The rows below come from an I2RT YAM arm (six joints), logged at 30 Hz.
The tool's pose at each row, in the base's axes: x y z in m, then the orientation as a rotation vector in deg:
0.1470 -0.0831 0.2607 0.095 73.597 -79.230
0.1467 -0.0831 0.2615 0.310 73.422 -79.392
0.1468 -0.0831 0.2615 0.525 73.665 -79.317
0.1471 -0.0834 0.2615 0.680 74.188 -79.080
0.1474 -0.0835 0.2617 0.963 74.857 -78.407
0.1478 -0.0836 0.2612 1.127 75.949 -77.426
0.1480 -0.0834 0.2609 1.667 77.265 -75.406
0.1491 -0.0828 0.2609 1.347 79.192 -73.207
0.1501 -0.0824 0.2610 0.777 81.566 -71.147
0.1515 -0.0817 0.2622 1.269 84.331 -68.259
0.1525 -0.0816 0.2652 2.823 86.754 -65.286
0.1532 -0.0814 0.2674 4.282 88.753 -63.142
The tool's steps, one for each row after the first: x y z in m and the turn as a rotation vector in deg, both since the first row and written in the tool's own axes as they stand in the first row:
-0.0004 -0.0007 0.0001 0.274 0.021 0.020
-0.0005 -0.0007 0.0002 0.223 0.291 0.119
-0.0003 -0.0005 0.0006 -0.077 0.695 0.244
-0.0005 -0.0005 0.0009 -0.593 1.167 0.726
-0.0002 0.0001 0.0010 -1.529 1.819 1.275
-0.0002 0.0005 0.0009 -2.886 2.596 2.728
-0.0010 0.0014 0.0012 -5.073 3.367 3.730
-0.0016 0.0022 0.0017 -7.542 4.402 4.355
-0.0033 0.0026 0.0026 -10.072 6.139 5.947
-0.0057 0.0013 0.0043 -11.943 8.200 8.147
-0.0075 0.0004 0.0055 -13.243 10.089 9.775

